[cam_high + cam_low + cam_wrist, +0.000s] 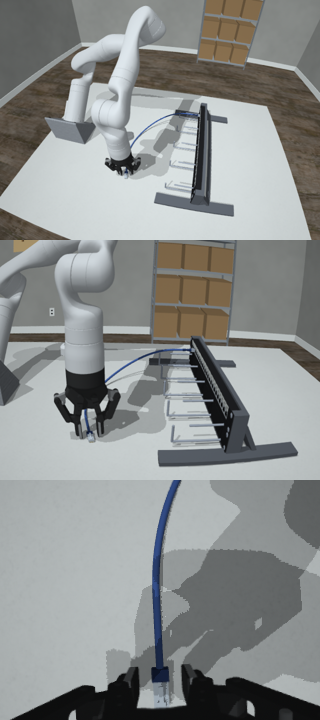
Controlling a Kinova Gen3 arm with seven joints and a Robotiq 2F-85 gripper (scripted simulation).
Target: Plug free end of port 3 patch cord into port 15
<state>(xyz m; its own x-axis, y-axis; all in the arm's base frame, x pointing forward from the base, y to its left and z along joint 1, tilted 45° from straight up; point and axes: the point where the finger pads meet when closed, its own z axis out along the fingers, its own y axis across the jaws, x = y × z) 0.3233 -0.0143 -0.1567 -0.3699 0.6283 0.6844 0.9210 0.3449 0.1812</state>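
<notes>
Right now my hand is 1 cm to the left of the plug and 1 cm above it.
</notes>
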